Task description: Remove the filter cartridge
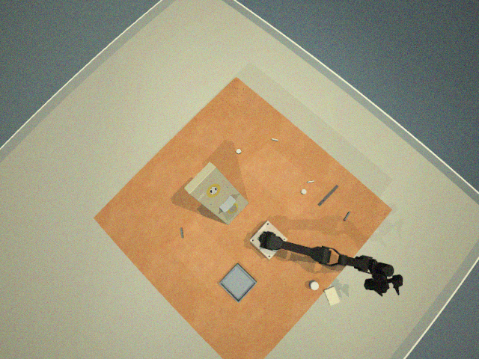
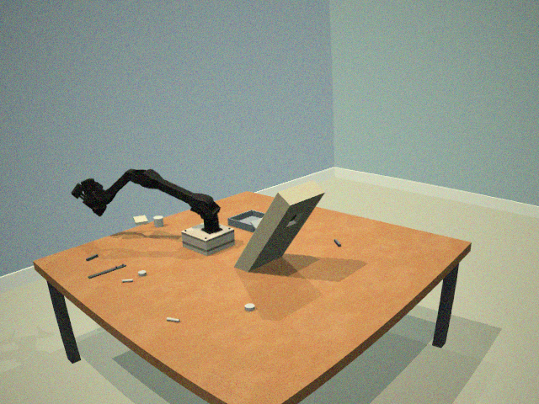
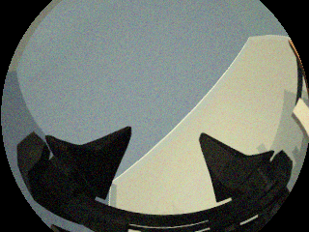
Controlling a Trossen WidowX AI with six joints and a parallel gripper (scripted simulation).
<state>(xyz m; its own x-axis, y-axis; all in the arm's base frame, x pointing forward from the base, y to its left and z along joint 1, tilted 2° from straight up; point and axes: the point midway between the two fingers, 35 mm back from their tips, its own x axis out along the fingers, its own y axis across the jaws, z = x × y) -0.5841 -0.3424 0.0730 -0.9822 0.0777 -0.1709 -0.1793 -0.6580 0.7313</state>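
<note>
My gripper tip is 990 mm short of the white cartridge, 410 mm to the right of it and 90 mm below it. Also, from my gripper tip: pale block (130 mm ahead, 230 mm to the left, 130 mm below); then blue-grey tray (510 mm ahead, 610 mm to the left, 120 mm below); then beige service panel (950 mm ahead, 400 mm to the left, 10 mm above).
</note>
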